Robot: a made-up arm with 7 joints.
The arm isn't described. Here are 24 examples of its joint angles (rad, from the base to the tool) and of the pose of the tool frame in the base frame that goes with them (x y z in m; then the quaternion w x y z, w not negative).
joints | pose
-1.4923 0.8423 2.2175 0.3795 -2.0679 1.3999 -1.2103 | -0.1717 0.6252 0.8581 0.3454 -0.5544 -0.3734 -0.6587
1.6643 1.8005 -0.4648 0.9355 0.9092 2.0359 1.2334 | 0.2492 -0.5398 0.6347 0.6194 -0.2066 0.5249 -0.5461
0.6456 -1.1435 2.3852 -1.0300 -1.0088 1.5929 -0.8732 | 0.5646 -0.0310 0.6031 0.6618 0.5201 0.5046 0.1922
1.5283 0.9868 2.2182 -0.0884 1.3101 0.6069 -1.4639 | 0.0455 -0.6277 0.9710 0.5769 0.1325 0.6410 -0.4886
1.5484 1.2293 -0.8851 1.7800 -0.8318 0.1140 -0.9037 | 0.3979 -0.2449 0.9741 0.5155 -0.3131 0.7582 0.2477
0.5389 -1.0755 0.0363 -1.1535 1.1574 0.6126 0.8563 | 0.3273 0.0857 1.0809 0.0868 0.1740 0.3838 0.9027
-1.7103 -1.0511 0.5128 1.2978 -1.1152 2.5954 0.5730 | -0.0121 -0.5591 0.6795 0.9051 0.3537 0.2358 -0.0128
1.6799 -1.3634 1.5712 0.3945 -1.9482 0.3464 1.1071 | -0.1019 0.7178 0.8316 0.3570 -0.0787 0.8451 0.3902
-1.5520 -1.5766 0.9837 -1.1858 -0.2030 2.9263 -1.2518 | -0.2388 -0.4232 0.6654 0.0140 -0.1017 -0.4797 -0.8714
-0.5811 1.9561 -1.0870 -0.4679 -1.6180 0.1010 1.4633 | -0.4335 0.4550 0.2748 0.2858 -0.0092 0.9344 -0.2125
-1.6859 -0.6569 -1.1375 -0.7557 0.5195 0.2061 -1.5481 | 0.1017 -0.3427 1.1400 0.0223 -0.1028 0.6784 -0.7271
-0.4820 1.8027 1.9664 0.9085 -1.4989 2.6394 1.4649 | -0.4683 0.2662 0.2889 0.0260 -0.9194 0.2181 0.3262
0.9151 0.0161 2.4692 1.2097 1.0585 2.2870 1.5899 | -0.1927 -0.1187 1.0143 0.7355 -0.2569 -0.6251 0.0471
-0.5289 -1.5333 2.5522 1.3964 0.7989 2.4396 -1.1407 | 0.3877 -0.1670 0.7805 0.2809 0.7114 0.2613 0.5888
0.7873 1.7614 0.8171 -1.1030 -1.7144 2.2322 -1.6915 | -0.1421 -0.3518 0.2339 0.1543 0.9318 -0.0145 -0.3283
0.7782 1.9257 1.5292 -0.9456 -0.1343 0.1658 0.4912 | -0.0834 -0.6465 0.3507 0.0246 0.4879 0.3919 -0.7796
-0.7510 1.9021 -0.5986 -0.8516 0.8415 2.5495 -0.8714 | -0.3378 0.2902 0.2820 0.4129 0.4869 0.7498 -0.1737
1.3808 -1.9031 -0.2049 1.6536 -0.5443 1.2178 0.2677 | 0.1682 0.3072 0.0534 0.1228 -0.5371 0.8044 -0.2220
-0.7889 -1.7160 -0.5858 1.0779 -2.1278 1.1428 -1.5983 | 0.2688 -0.4499 0.1239 0.4410 0.7936 -0.4032 -0.1145
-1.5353 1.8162 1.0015 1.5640 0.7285 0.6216 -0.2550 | 0.2203 0.4386 0.6916 0.7700 -0.0729 0.5303 -0.3474
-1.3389 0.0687 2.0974 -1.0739 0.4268 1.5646 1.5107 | -0.2865 -0.1937 1.0218 0.1934 0.1606 0.2744 -0.9282
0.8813 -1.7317 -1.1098 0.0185 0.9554 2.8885 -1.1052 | 0.4530 0.3646 0.4180 0.9429 -0.1679 -0.1478 0.2469
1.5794 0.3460 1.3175 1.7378 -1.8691 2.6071 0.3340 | -0.2105 -0.1745 0.9399 0.1482 0.4790 0.6242 -0.5991
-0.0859 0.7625 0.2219 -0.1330 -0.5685 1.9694 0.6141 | -0.5279 -0.0274 0.9169 0.5736 -0.2643 -0.6866 0.3603
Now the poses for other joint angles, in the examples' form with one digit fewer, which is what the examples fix.
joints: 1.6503 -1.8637 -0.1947 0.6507 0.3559 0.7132 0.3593
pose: 0.084 0.629 0.165 0.204 -0.216 0.955 0.001
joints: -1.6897 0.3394 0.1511 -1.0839 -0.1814 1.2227 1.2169
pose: -0.076 0.436 0.859 0.808 -0.501 -0.208 0.230
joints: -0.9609 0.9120 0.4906 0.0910 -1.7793 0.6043 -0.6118
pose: -0.361 0.537 0.960 0.493 0.199 -0.296 -0.794
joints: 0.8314 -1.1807 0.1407 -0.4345 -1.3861 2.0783 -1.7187
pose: 0.285 0.347 0.942 0.648 -0.457 -0.363 -0.489
